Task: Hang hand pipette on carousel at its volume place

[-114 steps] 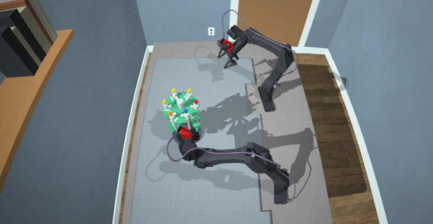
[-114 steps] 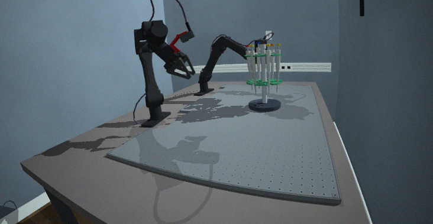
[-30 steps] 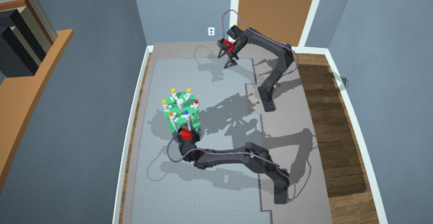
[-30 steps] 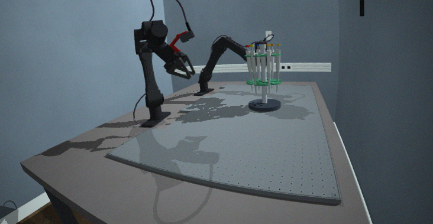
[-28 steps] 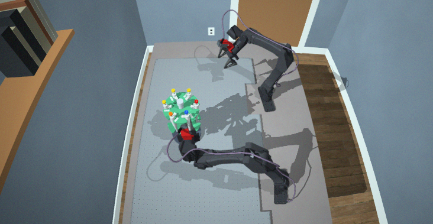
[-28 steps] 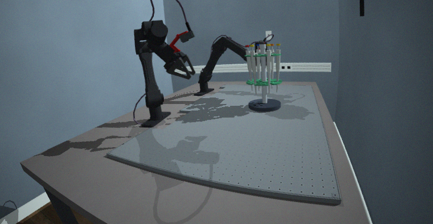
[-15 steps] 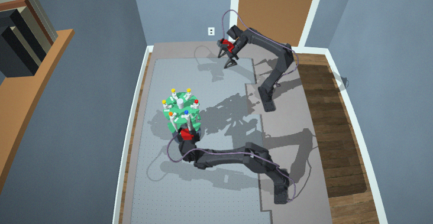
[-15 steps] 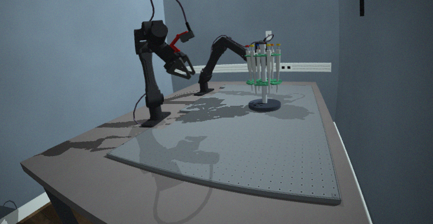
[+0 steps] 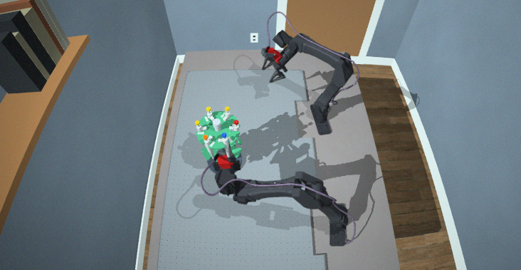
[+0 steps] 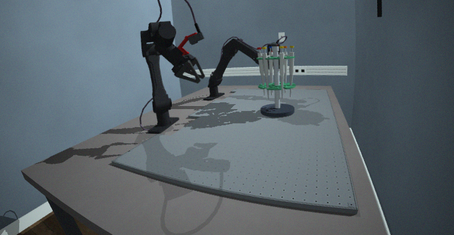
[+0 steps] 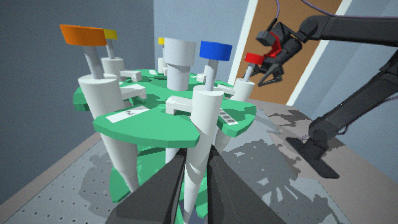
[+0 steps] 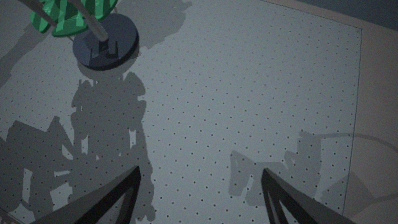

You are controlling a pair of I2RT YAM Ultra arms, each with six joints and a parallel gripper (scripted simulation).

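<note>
My left hand is 1 cm short of the white hand pipette and 3 cm above it.
</note>
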